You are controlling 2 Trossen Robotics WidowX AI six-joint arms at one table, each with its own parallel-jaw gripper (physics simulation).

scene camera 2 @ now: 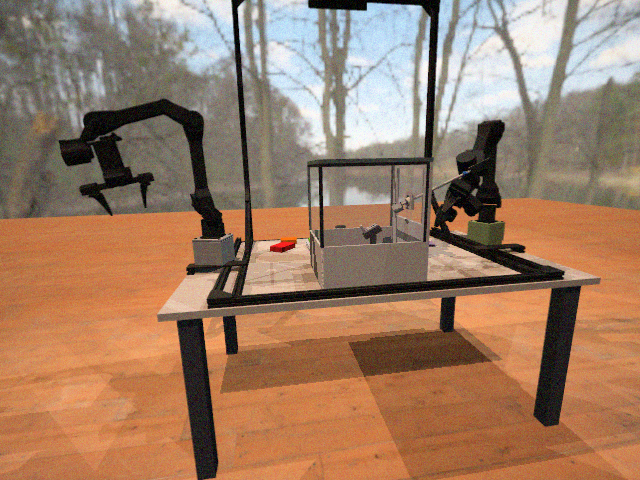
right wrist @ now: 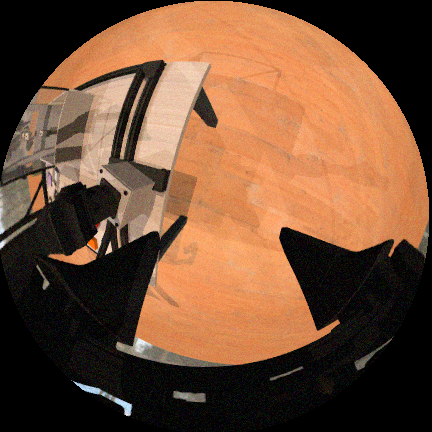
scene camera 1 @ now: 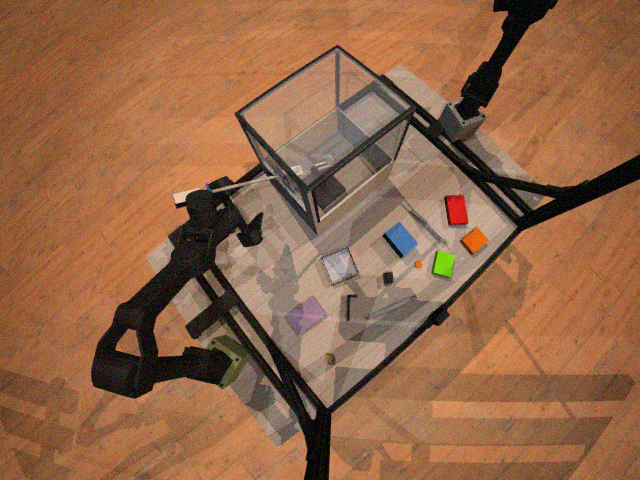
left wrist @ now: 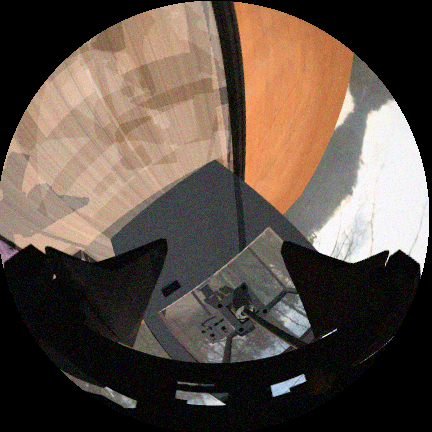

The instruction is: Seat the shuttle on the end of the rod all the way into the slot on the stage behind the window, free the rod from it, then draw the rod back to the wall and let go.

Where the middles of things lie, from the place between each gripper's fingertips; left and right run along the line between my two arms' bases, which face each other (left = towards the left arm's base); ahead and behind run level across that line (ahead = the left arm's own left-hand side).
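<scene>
From the glass-walled box (scene camera 1: 332,130), my right hand is 14 cm short of it, 70 cm to the right of it and 4 cm above it. Going by their middles, the box is the nearest to my right hand of the things named here. As for the framed tile (scene camera 1: 339,265), I find it 9 cm behind my right hand, 88 cm to the left of it and 20 cm below it.
Counting from my left hand instead, the glass-walled box is 5 cm behind, 23 cm to the right and 1 cm above, and the framed tile is 28 cm behind, 5 cm to the right and 15 cm below. By its middle, the glass-walled box is nearer to my left hand than to my right hand.
</scene>
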